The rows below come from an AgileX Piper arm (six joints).
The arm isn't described. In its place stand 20 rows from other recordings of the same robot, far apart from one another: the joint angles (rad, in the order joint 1, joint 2, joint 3, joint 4, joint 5, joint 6), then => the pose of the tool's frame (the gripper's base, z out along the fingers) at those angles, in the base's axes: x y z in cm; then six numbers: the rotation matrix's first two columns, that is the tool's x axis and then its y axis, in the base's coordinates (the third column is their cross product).
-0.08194, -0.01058, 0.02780, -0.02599, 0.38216, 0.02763 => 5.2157 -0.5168 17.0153 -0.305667 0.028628 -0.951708 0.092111 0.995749 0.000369
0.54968, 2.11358, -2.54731, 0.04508, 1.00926, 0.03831 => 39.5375 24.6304 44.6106 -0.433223 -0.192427 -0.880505 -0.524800 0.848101 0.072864
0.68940, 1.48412, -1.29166, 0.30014, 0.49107, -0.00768 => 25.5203 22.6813 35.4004 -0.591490 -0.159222 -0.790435 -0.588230 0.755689 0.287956
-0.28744, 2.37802, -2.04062, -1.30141, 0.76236, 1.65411 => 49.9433 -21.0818 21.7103 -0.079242 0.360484 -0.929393 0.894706 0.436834 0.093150
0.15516, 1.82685, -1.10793, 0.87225, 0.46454, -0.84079 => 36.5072 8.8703 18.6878 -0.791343 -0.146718 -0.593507 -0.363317 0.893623 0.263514
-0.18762, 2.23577, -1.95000, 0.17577, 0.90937, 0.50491 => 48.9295 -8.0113 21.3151 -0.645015 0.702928 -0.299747 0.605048 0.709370 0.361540
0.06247, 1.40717, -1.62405, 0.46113, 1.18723, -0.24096 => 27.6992 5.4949 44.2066 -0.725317 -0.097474 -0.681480 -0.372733 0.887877 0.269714
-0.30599, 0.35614, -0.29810, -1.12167, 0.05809, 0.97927 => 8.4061 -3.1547 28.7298 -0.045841 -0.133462 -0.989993 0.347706 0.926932 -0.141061
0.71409, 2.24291, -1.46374, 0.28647, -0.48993, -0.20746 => 38.6669 31.9101 15.7269 -0.189875 -0.103156 -0.976374 -0.542742 0.839731 0.016827
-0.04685, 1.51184, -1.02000, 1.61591, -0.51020, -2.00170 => 33.0829 -5.9954 29.5574 -0.565842 -0.296977 -0.769173 0.295379 0.797950 -0.525383
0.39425, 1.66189, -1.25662, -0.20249, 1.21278, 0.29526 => 29.5916 10.4546 25.3909 -0.981137 -0.172481 -0.087290 -0.155568 0.972538 -0.173113
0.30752, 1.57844, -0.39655, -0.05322, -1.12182, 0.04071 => 25.2298 8.4704 19.4727 0.019204 0.024535 -0.999515 -0.348398 0.937205 0.016312
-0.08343, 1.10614, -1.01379, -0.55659, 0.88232, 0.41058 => 21.2497 -5.5024 35.3497 -0.706587 0.090331 -0.701837 0.381806 0.883727 -0.270649
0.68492, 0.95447, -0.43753, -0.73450, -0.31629, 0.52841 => 13.7283 13.6631 27.4343 -0.005168 -0.231375 -0.972851 -0.791045 0.596090 -0.137567
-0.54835, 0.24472, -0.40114, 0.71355, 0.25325, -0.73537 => 6.1598 -2.0139 31.5231 0.028799 -0.061300 -0.997704 0.375810 0.925553 -0.046019
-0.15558, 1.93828, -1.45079, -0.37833, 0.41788, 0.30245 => 43.2782 -8.1688 23.1192 -0.713996 0.065966 -0.697036 0.224666 0.964492 -0.138854
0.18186, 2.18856, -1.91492, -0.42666, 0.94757, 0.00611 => 48.2782 5.7688 23.0018 -0.839400 -0.394285 -0.374094 -0.234964 0.883893 -0.404383
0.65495, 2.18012, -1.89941, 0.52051, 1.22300, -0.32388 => 33.8702 31.3786 22.7033 -0.690225 -0.675648 -0.259014 -0.709137 0.560415 0.427855
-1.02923, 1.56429, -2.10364, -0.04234, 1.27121, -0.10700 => 15.1335 -25.8711 51.5863 -0.411512 0.452987 -0.790860 0.829725 0.545245 -0.119431
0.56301, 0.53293, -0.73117, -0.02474, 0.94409, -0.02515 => 7.0953 4.2626 33.5765 -0.496447 -0.360212 -0.789802 -0.540335 0.840319 -0.043612
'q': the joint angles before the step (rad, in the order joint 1, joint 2, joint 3, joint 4, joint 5, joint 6). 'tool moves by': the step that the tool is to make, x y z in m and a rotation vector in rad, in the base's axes. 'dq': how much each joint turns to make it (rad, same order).
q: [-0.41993 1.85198 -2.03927 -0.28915 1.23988 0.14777]
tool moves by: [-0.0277 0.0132 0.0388 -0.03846 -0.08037 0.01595]
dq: [0.00019 -0.10097 -0.00150 0.00918 0.00846 -0.01986]
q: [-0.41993 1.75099 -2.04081 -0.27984 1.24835 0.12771]
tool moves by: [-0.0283 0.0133 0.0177 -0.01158 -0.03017 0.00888]
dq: [-0.00009 -0.10698 0.07137 0.00779 0.00114 -0.00869]
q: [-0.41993 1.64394 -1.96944 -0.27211 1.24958 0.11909]
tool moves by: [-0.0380 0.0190 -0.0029 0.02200 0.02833 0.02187]
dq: [0.00004 -0.15605 0.18510 0.02222 0.00125 -0.01869]
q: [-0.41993 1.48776 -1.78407 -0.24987 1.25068 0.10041]
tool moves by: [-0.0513 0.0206 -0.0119 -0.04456 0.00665 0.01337]
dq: [-0.00010 -0.21564 0.26066 -0.03147 -0.06243 -0.01274]
